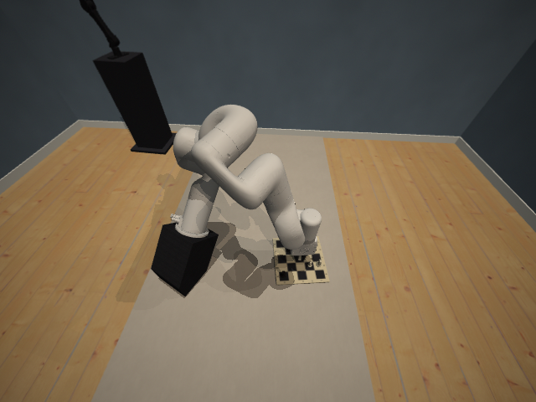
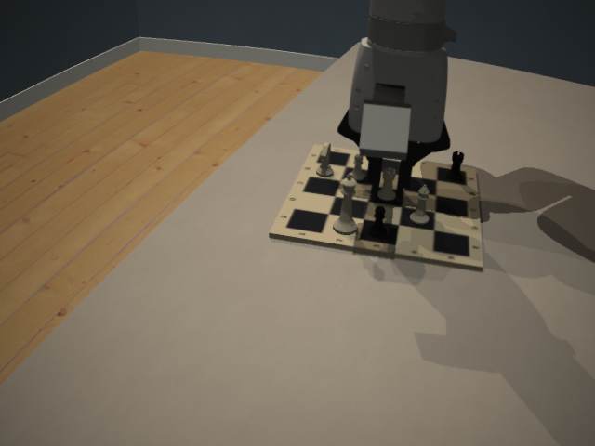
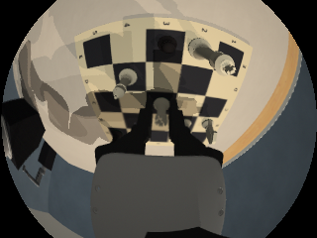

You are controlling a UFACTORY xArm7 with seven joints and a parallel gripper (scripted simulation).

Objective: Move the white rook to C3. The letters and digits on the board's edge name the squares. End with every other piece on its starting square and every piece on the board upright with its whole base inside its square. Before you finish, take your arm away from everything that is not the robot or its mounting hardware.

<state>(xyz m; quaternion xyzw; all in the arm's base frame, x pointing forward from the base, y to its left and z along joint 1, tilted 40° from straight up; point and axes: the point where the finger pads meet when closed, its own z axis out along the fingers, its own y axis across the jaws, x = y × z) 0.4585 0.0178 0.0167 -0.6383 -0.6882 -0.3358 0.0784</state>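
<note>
Now: hand 10 mm above the white rook. Round my hand: black pawn: 10 mm behind, 80 mm to the left, 10 mm below; white pawn: 50 mm ahead, 30 mm to the right, 10 mm below; chessboard: 30 mm below.
</note>
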